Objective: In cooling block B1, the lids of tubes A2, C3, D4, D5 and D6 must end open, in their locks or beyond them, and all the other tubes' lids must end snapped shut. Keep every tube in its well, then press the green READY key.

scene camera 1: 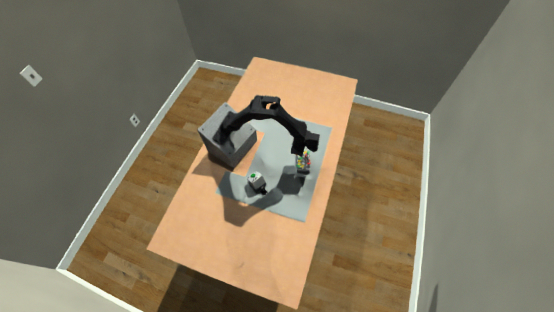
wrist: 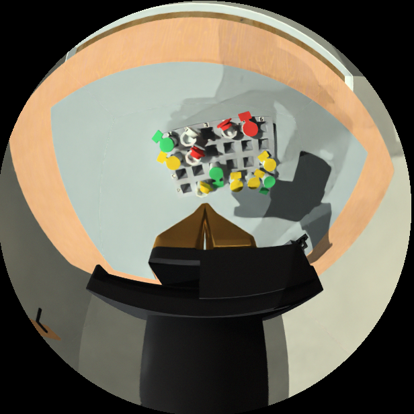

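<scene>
The grey cooling block stands on the mat, with coloured tubes in its wells. In the wrist view the lids of A2, white, A4, red, B2, red, and D2, yellow, stand raised or tilted. A1, green, A5, red, B1, yellow, and C6, yellow, look flat. C3, green, D4, yellow, D5, yellow, and D6, green, show lids whose exact state is unclear. My gripper is shut and empty, above the mat beside row D.
A small box with the green READY key stands on the grey mat, between the arm's base and the cooling block. The wooden table reaches out around the mat. Arm shadows fall across the mat near the block.
</scene>
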